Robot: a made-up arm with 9 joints. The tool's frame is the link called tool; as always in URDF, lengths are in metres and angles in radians. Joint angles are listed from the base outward. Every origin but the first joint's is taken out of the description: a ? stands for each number. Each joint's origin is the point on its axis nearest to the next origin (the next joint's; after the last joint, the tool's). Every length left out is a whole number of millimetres.
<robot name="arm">
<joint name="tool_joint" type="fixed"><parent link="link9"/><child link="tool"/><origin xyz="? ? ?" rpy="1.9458 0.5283 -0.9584"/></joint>
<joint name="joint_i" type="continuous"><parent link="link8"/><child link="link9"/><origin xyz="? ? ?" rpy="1.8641 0.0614 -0.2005"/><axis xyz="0 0 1"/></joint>
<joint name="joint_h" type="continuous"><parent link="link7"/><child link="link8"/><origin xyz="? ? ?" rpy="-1.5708 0 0"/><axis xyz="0 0 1"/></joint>
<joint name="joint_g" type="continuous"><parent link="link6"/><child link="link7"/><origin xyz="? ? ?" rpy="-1.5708 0 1.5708"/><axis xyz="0 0 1"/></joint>
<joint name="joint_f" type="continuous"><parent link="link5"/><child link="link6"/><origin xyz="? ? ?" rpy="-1.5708 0 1.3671"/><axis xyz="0 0 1"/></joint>
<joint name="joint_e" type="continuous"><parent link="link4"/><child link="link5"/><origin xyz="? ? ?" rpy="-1.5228 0.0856 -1.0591"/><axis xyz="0 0 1"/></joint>
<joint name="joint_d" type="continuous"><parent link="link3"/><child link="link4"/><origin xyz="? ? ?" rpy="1.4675 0.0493 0.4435"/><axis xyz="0 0 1"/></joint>
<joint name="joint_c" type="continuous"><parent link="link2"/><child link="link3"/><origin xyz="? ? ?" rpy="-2.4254 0.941 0.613"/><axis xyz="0 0 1"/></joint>
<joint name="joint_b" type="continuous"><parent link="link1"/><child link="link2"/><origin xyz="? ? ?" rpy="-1.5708 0 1.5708"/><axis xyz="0 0 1"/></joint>
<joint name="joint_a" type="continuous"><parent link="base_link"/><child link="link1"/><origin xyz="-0.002 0.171 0.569" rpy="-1.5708 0 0"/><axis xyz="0 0 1"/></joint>
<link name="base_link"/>
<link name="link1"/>
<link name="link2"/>
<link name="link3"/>
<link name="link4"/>
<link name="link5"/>
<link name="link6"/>
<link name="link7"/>
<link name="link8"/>
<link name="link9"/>
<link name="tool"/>
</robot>
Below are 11 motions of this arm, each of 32 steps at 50 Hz.
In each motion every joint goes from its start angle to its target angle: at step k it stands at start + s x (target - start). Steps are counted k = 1, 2, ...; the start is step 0. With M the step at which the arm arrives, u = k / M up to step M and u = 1 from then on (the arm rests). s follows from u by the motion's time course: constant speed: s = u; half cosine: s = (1 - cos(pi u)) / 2; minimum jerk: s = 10 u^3 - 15 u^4 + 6 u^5.
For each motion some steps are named. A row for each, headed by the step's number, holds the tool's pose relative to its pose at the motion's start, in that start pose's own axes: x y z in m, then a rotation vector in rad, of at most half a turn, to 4 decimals.
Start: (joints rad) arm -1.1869 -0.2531 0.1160 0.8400 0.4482 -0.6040 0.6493 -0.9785 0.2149
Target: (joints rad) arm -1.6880 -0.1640 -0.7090 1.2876 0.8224 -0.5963 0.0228 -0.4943 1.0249
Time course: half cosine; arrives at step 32
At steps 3, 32:
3: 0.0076 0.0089 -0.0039 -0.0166 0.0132 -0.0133
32: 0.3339 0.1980 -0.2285 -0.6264 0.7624 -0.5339

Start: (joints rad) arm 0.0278 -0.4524 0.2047 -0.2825 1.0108 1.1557 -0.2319 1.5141 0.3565
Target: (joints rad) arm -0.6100 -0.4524 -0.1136 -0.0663 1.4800 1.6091 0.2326 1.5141 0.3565
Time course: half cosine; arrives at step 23
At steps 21, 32:
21: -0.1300 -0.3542 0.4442 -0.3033 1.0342 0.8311
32: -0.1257 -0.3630 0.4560 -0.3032 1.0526 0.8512

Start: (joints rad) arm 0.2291 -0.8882 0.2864 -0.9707 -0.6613 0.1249 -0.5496 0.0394 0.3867
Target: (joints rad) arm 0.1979 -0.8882 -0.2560 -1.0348 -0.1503 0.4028 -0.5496 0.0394 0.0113
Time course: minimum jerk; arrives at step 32
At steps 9, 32:
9: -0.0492 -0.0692 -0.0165 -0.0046 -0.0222 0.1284
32: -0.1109 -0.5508 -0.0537 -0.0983 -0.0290 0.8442

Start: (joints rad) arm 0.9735 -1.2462 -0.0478 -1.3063 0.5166 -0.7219 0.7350 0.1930 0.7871
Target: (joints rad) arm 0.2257 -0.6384 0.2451 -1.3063 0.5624 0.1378 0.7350 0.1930 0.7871
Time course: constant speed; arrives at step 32
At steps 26, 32:
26: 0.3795 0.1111 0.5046 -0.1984 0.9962 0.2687
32: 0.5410 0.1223 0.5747 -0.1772 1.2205 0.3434

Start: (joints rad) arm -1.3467 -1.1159 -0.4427 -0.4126 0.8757 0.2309 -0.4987 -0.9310 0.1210
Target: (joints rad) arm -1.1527 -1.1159 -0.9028 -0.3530 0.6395 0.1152 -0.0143 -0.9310 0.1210
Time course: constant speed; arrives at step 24
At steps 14, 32:
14: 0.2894 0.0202 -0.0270 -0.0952 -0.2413 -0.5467
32: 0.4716 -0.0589 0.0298 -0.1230 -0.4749 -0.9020

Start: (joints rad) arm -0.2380 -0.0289 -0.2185 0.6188 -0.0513 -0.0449 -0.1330 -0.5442 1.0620
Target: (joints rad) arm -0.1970 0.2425 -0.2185 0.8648 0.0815 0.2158 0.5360 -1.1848 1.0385
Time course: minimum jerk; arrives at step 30
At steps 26, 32:
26: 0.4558 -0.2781 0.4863 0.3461 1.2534 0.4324
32: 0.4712 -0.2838 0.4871 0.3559 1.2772 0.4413

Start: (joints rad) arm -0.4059 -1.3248 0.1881 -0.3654 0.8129 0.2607 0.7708 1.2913 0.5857
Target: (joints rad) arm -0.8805 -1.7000 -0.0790 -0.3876 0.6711 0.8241 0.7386 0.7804 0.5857
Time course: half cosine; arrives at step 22
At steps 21, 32:
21: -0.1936 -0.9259 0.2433 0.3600 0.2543 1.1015
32: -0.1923 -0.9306 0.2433 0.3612 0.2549 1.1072

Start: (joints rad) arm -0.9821 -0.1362 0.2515 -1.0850 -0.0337 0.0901 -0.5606 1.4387 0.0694
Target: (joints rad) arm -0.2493 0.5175 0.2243 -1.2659 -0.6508 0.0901 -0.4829 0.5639 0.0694
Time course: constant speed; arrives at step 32
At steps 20, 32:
20: 0.4694 0.0511 0.3256 0.6477 0.1047 -0.4933
32: 0.6957 -0.2193 0.5167 1.1752 0.1528 -0.7473

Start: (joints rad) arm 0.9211 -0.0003 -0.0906 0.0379 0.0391 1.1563 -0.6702 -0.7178 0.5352
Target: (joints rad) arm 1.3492 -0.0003 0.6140 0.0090 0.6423 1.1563 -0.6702 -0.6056 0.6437
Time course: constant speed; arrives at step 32
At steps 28, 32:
28: 0.3948 0.0681 -0.0289 -0.0761 1.0476 -0.0857
32: 0.4331 0.0836 -0.0801 -0.1207 1.2020 -0.0984

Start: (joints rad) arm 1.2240 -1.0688 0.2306 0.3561 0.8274 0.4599 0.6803 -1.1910 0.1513
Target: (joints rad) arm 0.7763 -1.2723 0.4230 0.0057 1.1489 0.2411 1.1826 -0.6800 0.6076
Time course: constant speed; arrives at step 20
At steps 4, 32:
4: 0.1314 0.1054 -0.2008 -0.2148 -0.0100 -0.2159
32: 0.6080 -0.1058 -0.9987 -0.9804 -0.2829 -0.9572

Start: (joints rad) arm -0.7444 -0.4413 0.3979 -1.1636 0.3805 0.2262 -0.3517 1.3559 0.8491
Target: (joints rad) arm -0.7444 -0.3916 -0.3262 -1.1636 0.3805 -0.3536 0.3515 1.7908 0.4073
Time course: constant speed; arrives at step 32
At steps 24, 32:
24: 0.7056 -0.0179 -0.8701 -0.3947 -1.4562 -0.2723
32: 1.1071 -0.1130 -0.8830 -0.5592 -1.9097 -0.4000

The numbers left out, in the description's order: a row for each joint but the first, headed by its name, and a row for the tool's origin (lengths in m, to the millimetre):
tool: -0.336 -0.083 0
joint_i: -0.23 -0.557 0
joint_h: 0.018 -0.236 0
joint_g: 0.029 -0.004 0
joint_f: -0.097 -0.065 0
joint_e: -0.24 -0.237 0
joint_d: 0.105 -0.28 0
joint_c: -0.013 0.007 0
joint_b: 0.121 0.018 0

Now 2 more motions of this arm.
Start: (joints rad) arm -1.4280 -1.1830 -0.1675 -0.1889 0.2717 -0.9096 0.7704 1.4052 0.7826
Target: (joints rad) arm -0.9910 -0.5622 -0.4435 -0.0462 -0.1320 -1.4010 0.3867 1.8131 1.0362
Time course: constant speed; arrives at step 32
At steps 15, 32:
15: 0.4942 0.3905 -0.2209 -0.4613 0.1107 -0.7057
32: 0.9713 0.2257 -0.6185 -1.0811 0.0502 -1.3857

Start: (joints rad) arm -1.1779 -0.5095 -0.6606 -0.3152 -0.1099 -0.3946 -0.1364 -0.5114 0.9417
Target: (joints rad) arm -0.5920 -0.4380 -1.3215 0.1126 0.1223 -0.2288 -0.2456 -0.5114 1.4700
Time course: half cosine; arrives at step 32
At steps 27, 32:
27: 0.5074 -0.0009 0.3272 0.1810 -0.0314 -0.5327
32: 0.5266 -0.0192 0.3661 0.2133 -0.0153 -0.5551

